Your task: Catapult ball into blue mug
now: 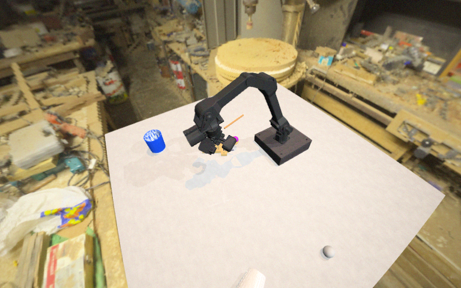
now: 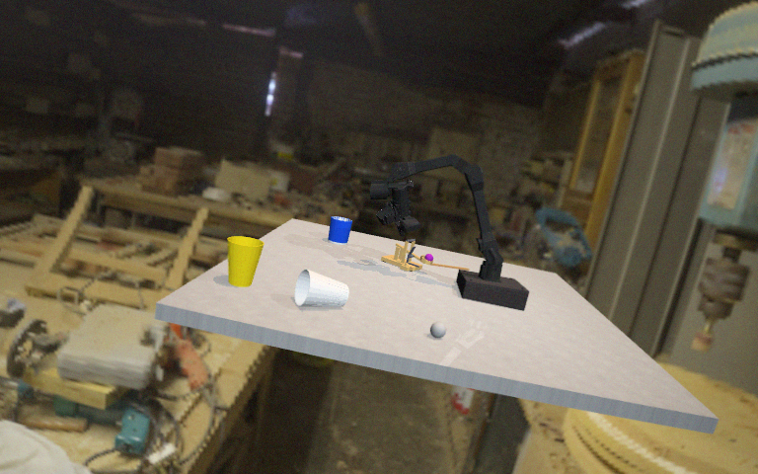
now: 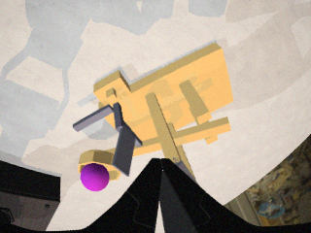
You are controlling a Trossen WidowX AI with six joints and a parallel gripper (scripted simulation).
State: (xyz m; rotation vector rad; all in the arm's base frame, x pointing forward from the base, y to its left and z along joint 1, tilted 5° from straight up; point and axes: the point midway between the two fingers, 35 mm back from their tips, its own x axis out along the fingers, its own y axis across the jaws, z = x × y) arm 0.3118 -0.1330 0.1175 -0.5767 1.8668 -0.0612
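Now: the magenta ball 12 cm behind my gripper tip and 6 cm below it. From my gripper tip the other things lie so: blue mug 28 cm to the right, 21 cm ahead, 10 cm below; thin orange stick 25 cm behind, 16 cm to the right, 12 cm below; wooden catapult 7 cm below, 6 cm behind, 3 cm to the right.
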